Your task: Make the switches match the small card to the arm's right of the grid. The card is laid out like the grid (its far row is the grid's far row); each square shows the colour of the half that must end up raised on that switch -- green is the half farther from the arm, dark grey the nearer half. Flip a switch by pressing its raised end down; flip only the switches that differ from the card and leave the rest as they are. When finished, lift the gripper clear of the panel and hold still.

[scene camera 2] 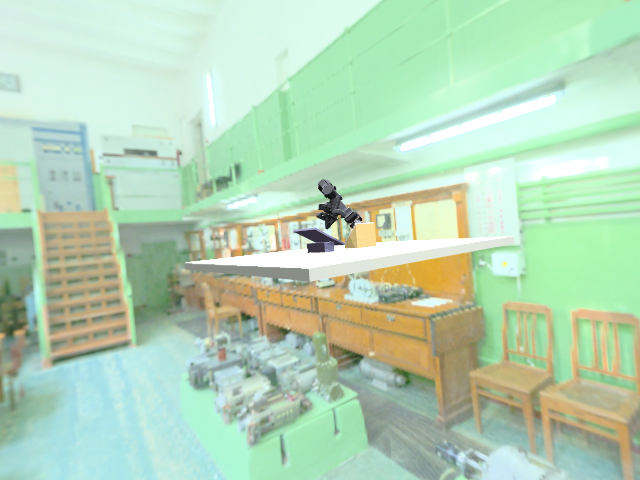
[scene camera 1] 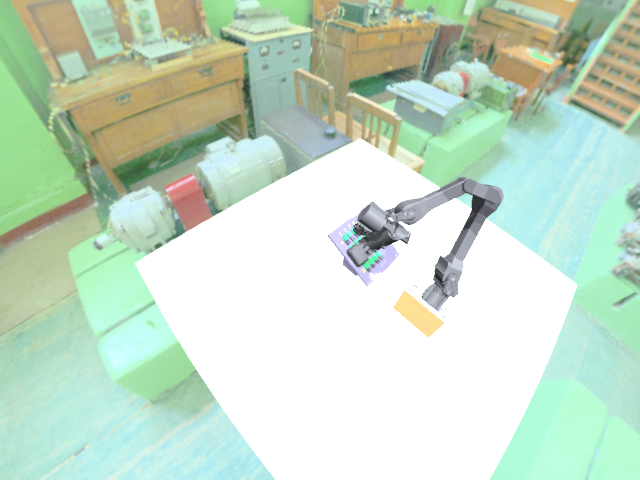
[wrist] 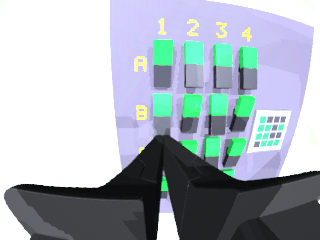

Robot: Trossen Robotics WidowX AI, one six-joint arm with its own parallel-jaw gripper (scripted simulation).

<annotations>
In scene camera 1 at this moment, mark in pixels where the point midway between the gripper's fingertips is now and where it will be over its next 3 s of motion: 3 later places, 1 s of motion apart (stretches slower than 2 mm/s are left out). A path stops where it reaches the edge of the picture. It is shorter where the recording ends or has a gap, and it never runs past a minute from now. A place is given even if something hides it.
My gripper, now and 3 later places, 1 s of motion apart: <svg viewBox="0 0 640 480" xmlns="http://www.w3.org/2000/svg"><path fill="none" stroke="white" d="M358 248L356 250L355 250L379 239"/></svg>
</annotations>
